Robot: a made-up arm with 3 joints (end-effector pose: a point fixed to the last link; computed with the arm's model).
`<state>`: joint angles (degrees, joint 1 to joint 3).
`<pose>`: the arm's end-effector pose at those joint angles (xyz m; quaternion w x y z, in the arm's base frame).
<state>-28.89 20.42 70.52</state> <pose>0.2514 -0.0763 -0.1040 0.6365 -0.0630 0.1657 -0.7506</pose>
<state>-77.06 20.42 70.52</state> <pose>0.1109 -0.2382 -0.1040 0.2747 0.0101 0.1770 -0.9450</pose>
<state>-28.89 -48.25 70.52</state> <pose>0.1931 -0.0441 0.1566 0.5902 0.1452 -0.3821 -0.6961</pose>
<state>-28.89 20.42 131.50</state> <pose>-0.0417 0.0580 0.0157 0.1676 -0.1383 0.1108 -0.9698</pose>
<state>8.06 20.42 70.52</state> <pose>0.2468 0.0902 -0.1040 0.8416 -0.1122 0.1372 -0.5103</pose>
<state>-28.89 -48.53 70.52</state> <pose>0.1923 -0.0436 0.1574 0.5896 0.1460 -0.3841 -0.6953</pose>
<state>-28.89 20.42 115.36</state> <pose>0.0179 -0.0092 -0.0158 0.3021 -0.1214 0.1291 -0.9367</pose>
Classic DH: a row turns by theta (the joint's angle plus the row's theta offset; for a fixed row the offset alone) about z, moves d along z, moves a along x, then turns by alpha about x. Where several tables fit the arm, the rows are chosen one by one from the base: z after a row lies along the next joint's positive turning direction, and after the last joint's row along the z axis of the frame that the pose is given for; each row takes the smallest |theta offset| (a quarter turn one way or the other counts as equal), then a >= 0, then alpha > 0; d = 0 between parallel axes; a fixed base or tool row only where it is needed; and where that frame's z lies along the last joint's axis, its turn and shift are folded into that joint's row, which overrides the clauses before.
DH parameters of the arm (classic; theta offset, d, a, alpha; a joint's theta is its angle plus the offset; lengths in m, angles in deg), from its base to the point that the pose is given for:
joint 1: 0 -0.0225 0.0329 -90
joint 2: 0 0.334 0.0465 -90
joint 3: -15.02 0 0.3389 180
tool (fixed): -15.02 0.0018 0 0

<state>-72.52 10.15 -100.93</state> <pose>0.5891 0.2558 -0.0028 0.9656 0.0883 0.0051 0.2444</pose>
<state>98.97 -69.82 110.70</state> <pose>-0.0024 0.0357 -0.0097 0.8158 0.5532 0.1465 -0.0838</pose>
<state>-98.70 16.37 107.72</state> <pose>-0.0140 -0.0613 -0.0294 0.2262 0.0112 -0.1419 0.9636</pose>
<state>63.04 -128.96 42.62</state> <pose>-0.2423 -0.0861 0.2461 0.4240 0.7191 -0.5452 0.0764</pose>
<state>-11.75 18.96 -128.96</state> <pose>-0.0694 0.5591 0.0532 0.5138 0.1551 0.0554 0.8419</pose>
